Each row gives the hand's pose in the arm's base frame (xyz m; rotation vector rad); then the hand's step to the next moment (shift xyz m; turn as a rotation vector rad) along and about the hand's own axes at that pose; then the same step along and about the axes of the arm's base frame.
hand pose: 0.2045 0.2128 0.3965 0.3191 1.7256 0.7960
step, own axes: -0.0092 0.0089 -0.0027 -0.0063 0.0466 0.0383
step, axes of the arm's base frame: -0.0013 0.0002 0.0130 0.0289 0.0436 0.0306
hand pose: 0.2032 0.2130 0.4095 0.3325 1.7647 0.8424
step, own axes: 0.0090 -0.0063 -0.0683 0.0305 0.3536 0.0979
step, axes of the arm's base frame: -0.0646 -0.0247 -0.0006 0.0148 0.3054 0.2052
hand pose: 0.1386 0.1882 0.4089 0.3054 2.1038 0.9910
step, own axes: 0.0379 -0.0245 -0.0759 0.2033 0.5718 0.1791
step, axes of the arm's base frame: -0.0786 -0.0392 -0.0087 -0.0640 0.5823 0.2392
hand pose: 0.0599 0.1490 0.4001 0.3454 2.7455 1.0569
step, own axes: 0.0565 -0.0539 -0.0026 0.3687 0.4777 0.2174
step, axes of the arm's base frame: -0.0628 -0.0248 -0.0393 -0.2269 0.5848 0.1338
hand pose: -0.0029 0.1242 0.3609 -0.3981 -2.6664 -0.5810
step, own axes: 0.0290 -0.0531 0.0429 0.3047 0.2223 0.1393
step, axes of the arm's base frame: -0.0572 -0.0218 -0.0419 -0.2352 0.3145 0.0862
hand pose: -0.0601 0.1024 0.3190 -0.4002 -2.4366 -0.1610
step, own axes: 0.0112 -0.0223 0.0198 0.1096 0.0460 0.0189
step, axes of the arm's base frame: -0.0272 -0.0141 -0.0087 -0.0772 0.0743 0.0548
